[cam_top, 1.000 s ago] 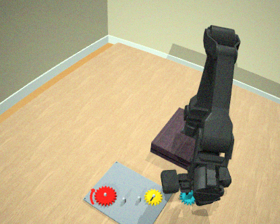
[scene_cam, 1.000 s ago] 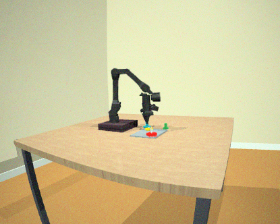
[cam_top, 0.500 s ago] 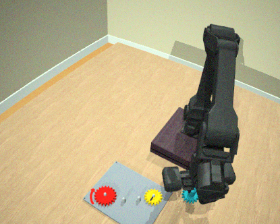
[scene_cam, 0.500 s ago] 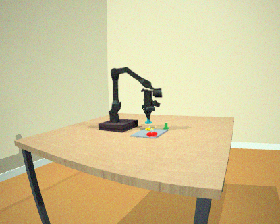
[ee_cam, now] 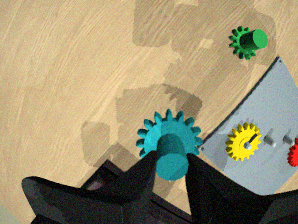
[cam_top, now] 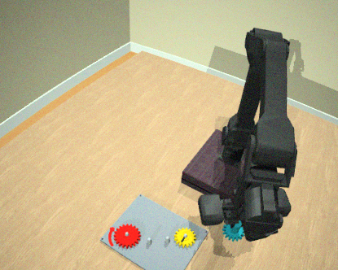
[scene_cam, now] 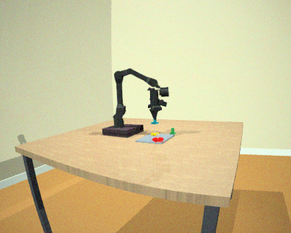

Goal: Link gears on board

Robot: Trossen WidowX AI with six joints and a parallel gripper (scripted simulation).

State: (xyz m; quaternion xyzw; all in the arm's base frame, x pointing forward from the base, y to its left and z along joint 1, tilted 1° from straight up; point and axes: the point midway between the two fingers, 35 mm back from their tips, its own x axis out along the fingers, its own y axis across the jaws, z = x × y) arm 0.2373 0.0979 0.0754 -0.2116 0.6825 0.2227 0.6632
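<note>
Now: gripper tip 22 cm to the left of the red gear, 12 cm short of it and 8 cm above it. From my gripper tip the other things lie so: yellow gear 10 cm to the right, 7 cm below, 4 cm ahead; then teal gear 1 cm below; then green gear 13 cm ahead, 8 cm below, 1 cm to the right.
</note>
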